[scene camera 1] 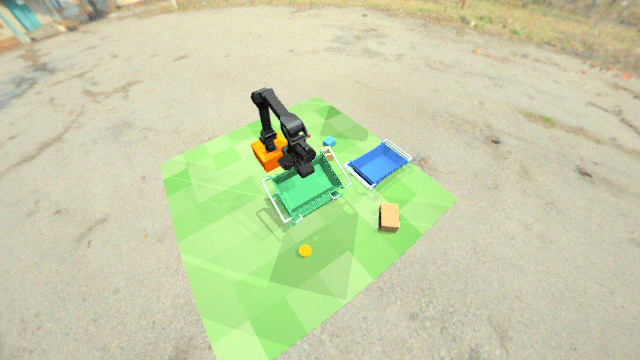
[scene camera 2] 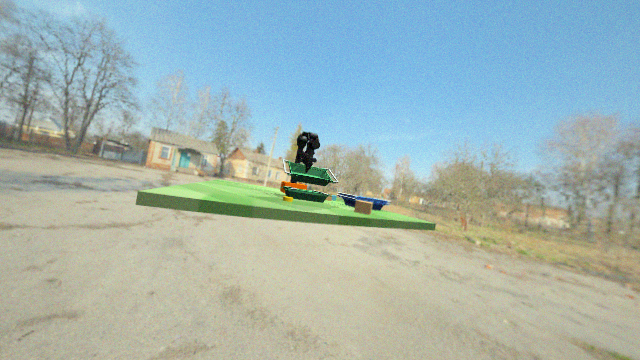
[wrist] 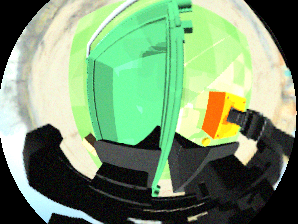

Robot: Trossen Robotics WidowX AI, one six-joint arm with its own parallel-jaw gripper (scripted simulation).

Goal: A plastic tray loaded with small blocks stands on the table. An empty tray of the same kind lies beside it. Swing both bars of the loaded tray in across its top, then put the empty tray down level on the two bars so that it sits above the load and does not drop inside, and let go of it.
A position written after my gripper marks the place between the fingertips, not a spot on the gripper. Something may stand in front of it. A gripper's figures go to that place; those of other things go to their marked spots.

Scene:
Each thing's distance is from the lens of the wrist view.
my gripper (wrist: pixel 161 128): 10 cm
green tray (wrist: pixel 134 83): 13 cm

